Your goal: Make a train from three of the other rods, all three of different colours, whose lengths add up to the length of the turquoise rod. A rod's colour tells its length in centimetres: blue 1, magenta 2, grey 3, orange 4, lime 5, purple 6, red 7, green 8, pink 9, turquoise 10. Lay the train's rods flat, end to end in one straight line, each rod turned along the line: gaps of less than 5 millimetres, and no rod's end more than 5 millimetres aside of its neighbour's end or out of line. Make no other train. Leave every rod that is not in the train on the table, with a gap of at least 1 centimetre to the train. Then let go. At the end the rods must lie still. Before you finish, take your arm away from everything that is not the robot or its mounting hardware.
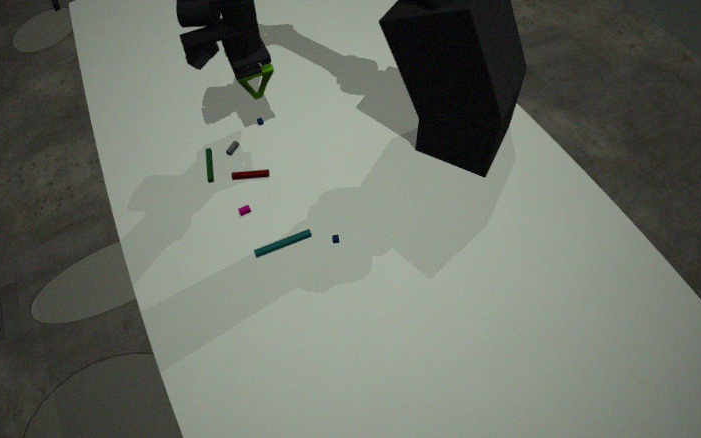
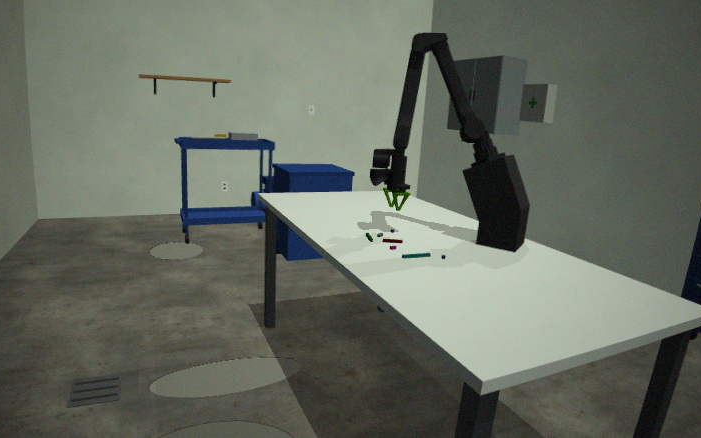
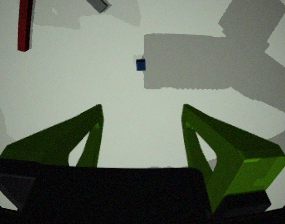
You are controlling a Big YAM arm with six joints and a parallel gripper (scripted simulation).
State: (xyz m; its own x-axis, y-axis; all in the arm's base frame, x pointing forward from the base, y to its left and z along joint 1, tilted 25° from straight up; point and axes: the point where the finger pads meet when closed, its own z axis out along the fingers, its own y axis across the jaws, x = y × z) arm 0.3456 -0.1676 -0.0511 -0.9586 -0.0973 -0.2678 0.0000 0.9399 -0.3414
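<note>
Right now the magenta rod is 9 cm ahead of my hand, 20 cm to the left of it and 10 cm below it. The rest, counted from my hand: green rod: 13 cm ahead, 7 cm to the left, 10 cm below; then grey rod: 7 cm ahead, 5 cm to the left, 10 cm below; then red rod: 6 cm ahead, 13 cm to the left, 10 cm below.
</note>
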